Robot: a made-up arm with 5 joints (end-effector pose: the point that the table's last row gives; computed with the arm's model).
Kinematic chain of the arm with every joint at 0, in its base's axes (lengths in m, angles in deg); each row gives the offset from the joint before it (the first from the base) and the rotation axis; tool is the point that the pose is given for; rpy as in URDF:
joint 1: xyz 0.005 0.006 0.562 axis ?
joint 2: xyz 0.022 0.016 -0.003 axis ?
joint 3: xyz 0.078 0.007 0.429 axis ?
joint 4: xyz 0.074 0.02 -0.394 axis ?
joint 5: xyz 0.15 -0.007 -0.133 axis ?
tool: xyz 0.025 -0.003 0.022 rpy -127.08 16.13 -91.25
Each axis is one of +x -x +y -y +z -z.
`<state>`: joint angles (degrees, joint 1 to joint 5).
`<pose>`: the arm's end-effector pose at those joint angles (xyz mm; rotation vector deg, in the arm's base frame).
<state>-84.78 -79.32 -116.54 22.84 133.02</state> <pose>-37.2 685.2 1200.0 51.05 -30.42 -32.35</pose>
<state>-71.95 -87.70 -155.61 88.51 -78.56</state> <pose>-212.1 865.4 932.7 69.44 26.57 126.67</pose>
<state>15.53 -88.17 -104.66 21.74 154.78</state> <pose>-649.3 -146.7 1147.6 59.04 33.25 77.55</pose>
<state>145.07 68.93 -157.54 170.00 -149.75</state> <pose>-643.9 396.8 559.8 6.24 53.67 -93.56</pose>
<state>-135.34 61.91 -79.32 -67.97 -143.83</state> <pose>-488.9 -556.8 460.6 114.33 -86.89 22.21</pose>
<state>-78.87 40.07 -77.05 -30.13 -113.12</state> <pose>220.7 -778.9 655.4 -152.43 52.72 -75.21</pose>
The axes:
joint 1: +z
joint 2: +y
joint 3: +y
joint 4: +y
joint 5: -z

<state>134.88 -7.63 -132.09 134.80 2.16</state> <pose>-317.2 284.1 1247.4 -120.35 -36.55 42.21</pose>
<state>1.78 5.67 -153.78 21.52 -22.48</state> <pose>276.1 57.2 1557.9 -23.07 -18.29 -86.37</pose>
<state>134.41 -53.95 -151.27 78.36 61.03</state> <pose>360.3 -374.8 1393.6 -8.08 44.40 91.02</pose>
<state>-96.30 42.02 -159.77 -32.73 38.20</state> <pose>-41.7 -582.5 1253.7 16.48 -36.97 -140.79</pose>
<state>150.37 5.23 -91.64 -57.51 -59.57</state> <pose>-429.9 188.9 1215.3 31.66 -40.41 25.32</pose>
